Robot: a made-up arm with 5 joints.
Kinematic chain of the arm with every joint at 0, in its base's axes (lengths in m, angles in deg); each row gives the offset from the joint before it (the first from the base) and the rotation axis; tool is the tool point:
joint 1: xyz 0 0 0.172 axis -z
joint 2: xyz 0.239 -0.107 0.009 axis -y
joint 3: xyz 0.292 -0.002 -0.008 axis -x
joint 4: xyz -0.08 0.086 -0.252 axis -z
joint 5: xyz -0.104 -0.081 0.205 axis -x
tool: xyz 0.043 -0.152 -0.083
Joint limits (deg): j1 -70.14..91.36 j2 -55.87..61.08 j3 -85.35..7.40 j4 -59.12..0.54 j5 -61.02..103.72
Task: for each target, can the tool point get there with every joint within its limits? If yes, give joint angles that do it. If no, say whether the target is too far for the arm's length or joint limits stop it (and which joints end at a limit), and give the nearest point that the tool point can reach.
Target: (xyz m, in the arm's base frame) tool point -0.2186 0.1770 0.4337
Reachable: no: joint limits stop it (at a limit: joint 1, joint 2, joint 3, joint 4, joint 5) | nearest point 0.0080 0.3483 0.3022 | short by 0.313 m
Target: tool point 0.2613 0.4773 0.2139
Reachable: yes | joints -56.93 39.40 -56.86 -42.68 -44.86
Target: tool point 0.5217 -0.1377 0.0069
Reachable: yes | joints -10.88 -17.48 -43.48 -32.38 53.21
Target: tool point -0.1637 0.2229 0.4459
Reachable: no: joint limits stop it (at a limit: joint 1, joint 2, joint 3, joint 4, joint 5) | nearest point 0.0080 0.3483 0.3022 | short by 0.257 m
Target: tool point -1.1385 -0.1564 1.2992
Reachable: no: too far | nearest point -0.2401 -0.3779 0.4948 | short by 1.226 m
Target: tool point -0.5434 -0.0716 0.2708
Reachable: no: joint limits stop it (at a limit: joint 1, joint 2, joint 3, joint 4) | nearest point -0.2686 -0.2810 0.3242 | short by 0.350 m
